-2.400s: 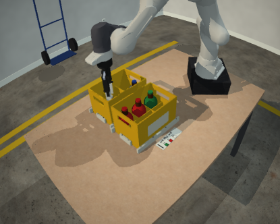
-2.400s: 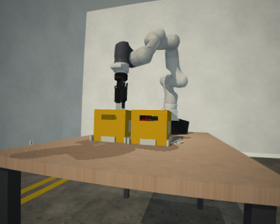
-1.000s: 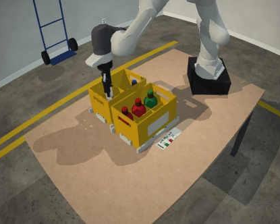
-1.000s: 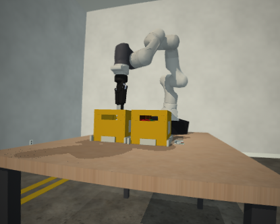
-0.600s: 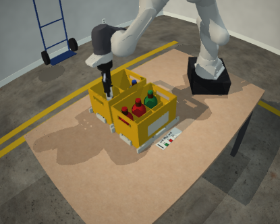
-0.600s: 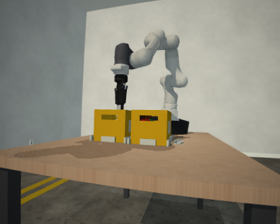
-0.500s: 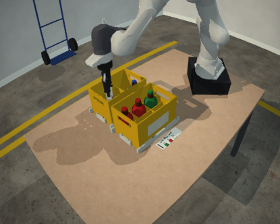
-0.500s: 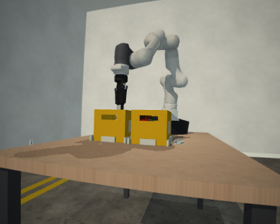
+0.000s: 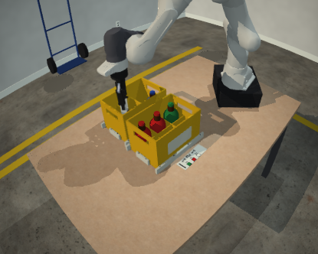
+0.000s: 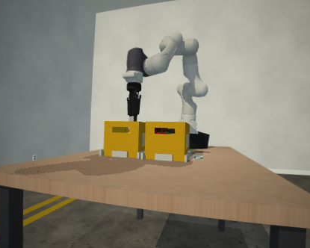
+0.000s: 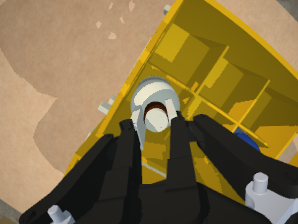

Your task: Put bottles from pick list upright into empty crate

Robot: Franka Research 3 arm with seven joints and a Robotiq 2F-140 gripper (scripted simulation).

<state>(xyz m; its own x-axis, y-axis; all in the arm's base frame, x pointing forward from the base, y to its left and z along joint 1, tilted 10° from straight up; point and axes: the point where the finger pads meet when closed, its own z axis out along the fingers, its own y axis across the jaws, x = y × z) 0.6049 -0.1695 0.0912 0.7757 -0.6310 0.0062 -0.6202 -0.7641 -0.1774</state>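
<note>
Right now the white-capped bottle is 8 cm below my hand. From my hand the other things lie so: red-label bottle 9 cm behind, 13 cm to the left, 8 cm below; blue-label bottle 17 cm behind, 2 cm to the right, 8 cm below; green bottle 18 cm behind, 12 cm to the left, 8 cm below.
</note>
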